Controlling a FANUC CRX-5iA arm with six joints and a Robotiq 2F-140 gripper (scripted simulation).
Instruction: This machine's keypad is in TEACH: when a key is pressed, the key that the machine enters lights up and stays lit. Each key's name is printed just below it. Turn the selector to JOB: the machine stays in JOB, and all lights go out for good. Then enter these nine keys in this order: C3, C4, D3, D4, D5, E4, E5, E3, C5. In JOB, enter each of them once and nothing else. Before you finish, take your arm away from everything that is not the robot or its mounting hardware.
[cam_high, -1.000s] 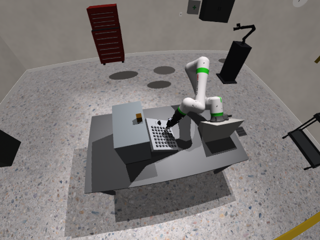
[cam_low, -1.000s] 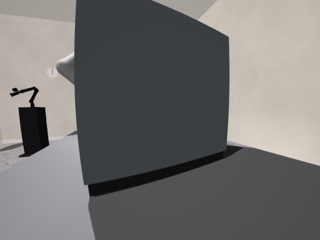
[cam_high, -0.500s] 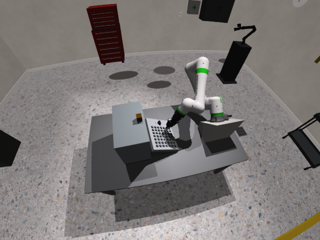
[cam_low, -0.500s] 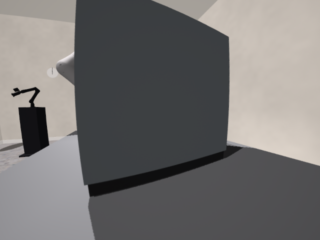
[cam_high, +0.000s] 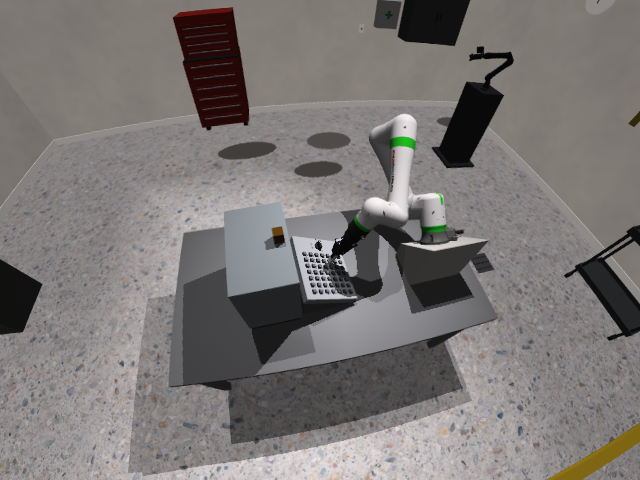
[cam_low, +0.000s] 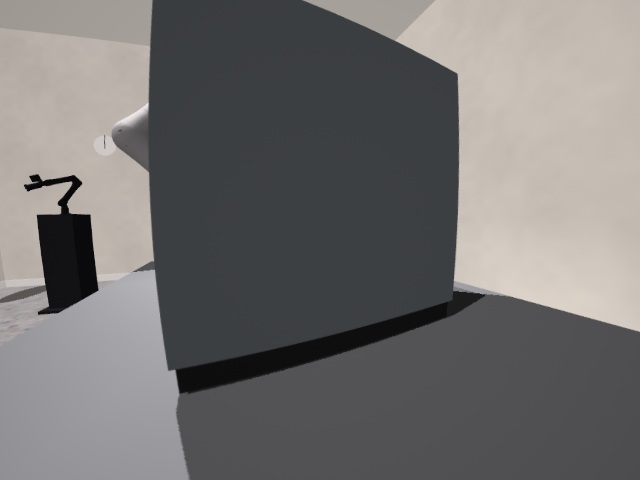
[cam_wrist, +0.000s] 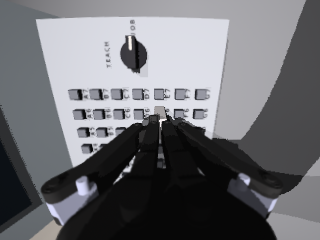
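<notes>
Right now the key is 11 cm to the left of my hand, 4 cm ahead of it and 1 cm below it. Round my hand: white keypad panel (7 cm ahead, 5 cm below, 2 cm to the left); black selector knob (9 cm to the right, 5 cm ahead).
</notes>
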